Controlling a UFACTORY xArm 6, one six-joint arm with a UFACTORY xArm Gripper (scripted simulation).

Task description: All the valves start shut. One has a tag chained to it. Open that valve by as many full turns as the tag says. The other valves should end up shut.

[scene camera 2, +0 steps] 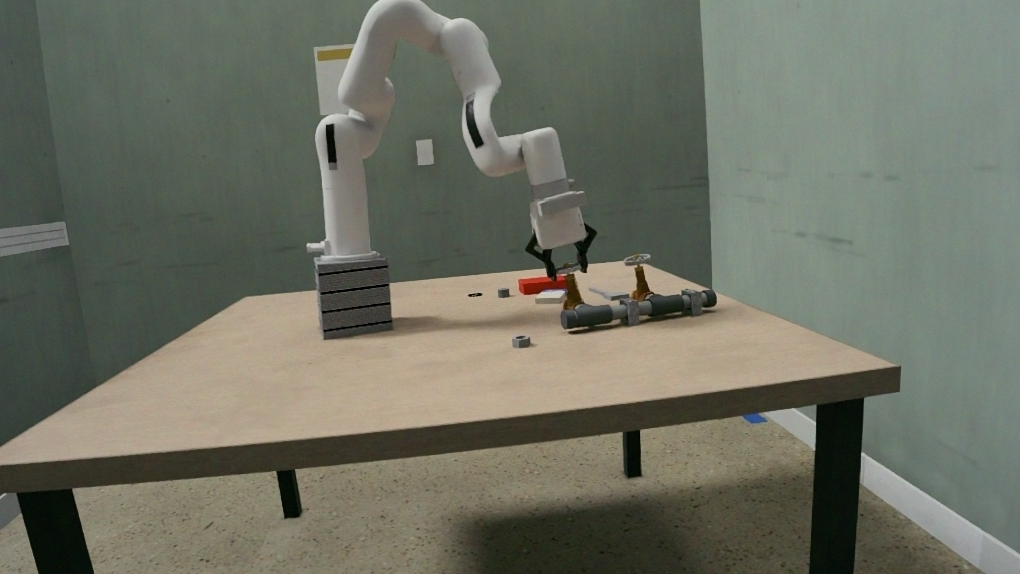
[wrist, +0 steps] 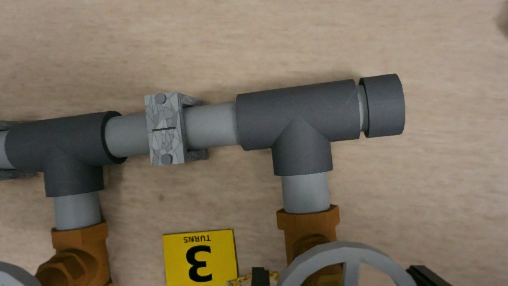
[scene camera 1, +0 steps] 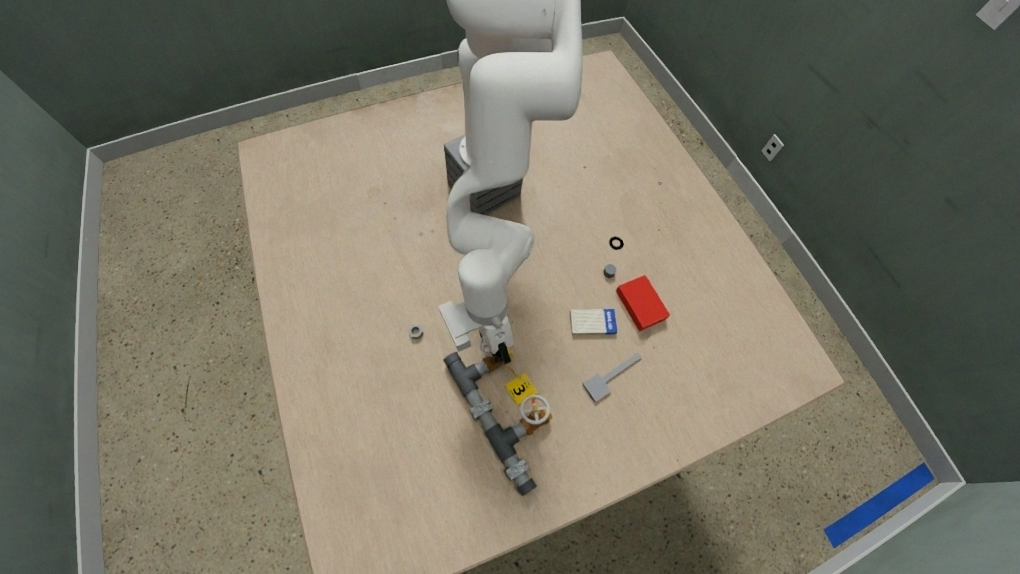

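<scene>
I see a red block (scene camera 1: pixel 643 304), and the block is 1.10 m from the lens.
</scene>
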